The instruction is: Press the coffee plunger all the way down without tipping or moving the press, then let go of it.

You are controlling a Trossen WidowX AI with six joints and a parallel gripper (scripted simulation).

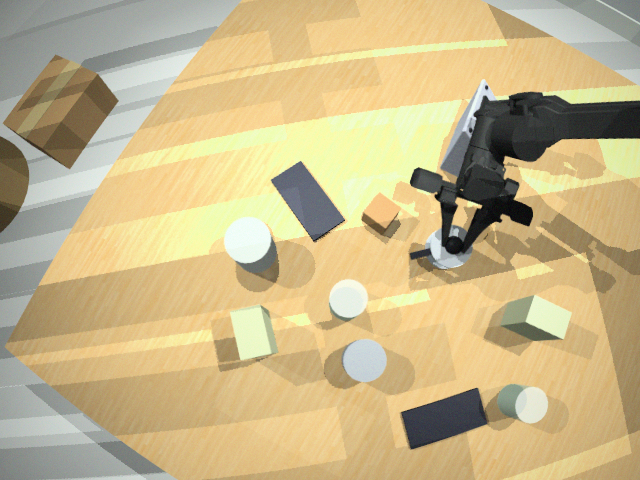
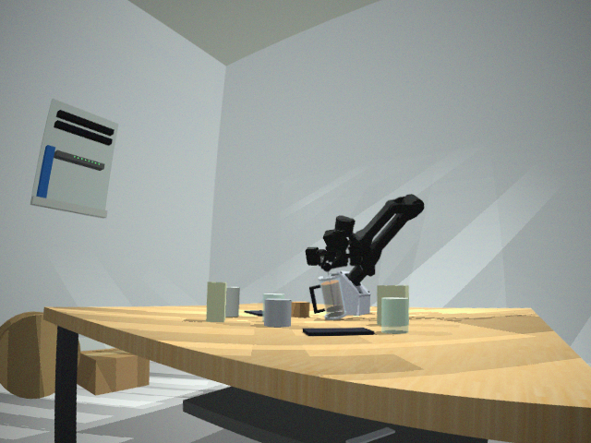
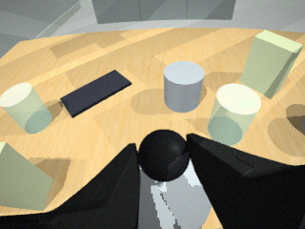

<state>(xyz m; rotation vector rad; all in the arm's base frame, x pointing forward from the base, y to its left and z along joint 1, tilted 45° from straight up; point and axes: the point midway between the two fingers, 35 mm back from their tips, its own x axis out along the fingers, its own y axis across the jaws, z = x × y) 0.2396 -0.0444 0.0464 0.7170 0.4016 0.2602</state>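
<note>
Right now my gripper tip is 2 cm past the glass coffee press and 8 cm above it. From my gripper tip the other things lie so: brown box: 6 cm behind, 12 cm to the right, 14 cm below.
</note>
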